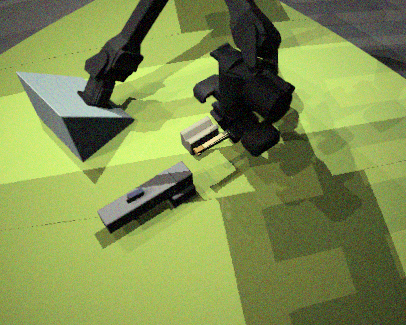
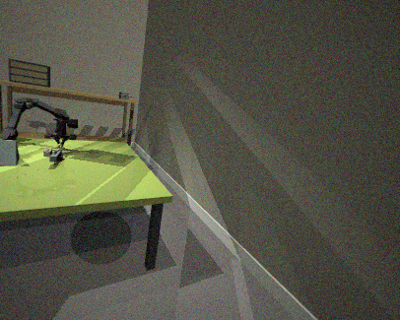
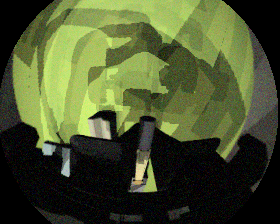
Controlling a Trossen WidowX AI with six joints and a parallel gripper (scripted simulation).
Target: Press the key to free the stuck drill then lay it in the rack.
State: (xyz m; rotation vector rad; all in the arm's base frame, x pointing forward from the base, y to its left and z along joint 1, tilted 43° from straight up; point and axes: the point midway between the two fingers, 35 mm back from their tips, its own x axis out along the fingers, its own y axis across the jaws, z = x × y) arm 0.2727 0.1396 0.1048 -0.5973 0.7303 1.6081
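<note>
Now: gripper tip 4 cm to the left of the drill and 3 cm below it. From my gripper tip the other things lie so: rack (7 cm behind, 3 cm to the right, 3 cm below); blue key (23 cm to the right); long grey housing (20 cm to the right).
</note>
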